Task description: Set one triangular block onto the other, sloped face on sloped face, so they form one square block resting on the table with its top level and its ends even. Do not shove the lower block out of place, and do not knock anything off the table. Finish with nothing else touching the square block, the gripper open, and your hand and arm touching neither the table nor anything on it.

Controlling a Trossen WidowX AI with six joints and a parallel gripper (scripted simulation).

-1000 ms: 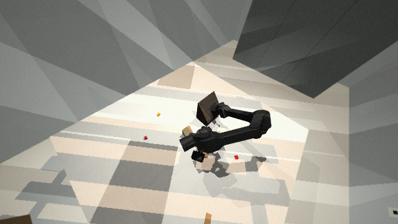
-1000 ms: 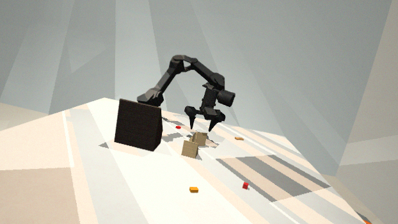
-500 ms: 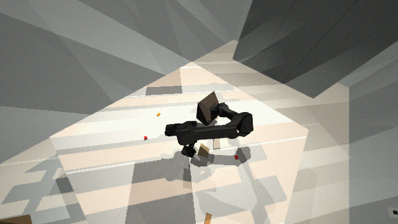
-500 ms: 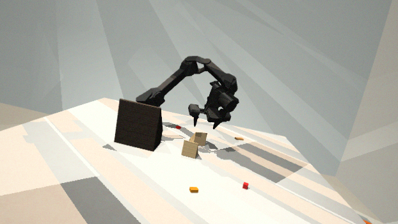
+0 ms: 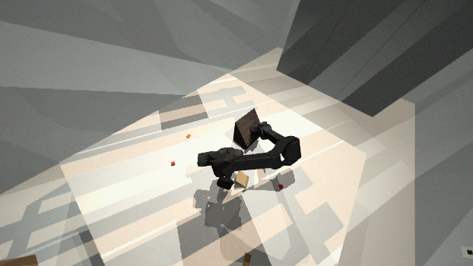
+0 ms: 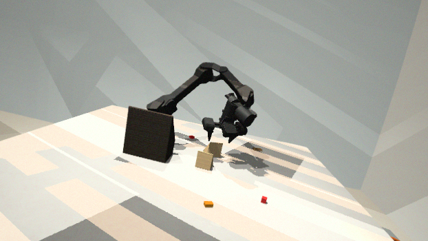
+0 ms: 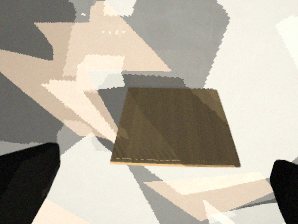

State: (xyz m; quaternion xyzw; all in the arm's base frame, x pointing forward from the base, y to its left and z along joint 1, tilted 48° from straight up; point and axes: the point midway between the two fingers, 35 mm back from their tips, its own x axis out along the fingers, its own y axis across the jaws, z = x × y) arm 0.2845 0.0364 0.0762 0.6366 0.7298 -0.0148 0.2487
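Now: the tan triangular block 10 mm behind my gripper tip, 20 mm to the left of it and 60 mm below it. From my gripper tip the other things lie so: brown piece 210 mm ahead, 250 mm to the left, 70 mm below.
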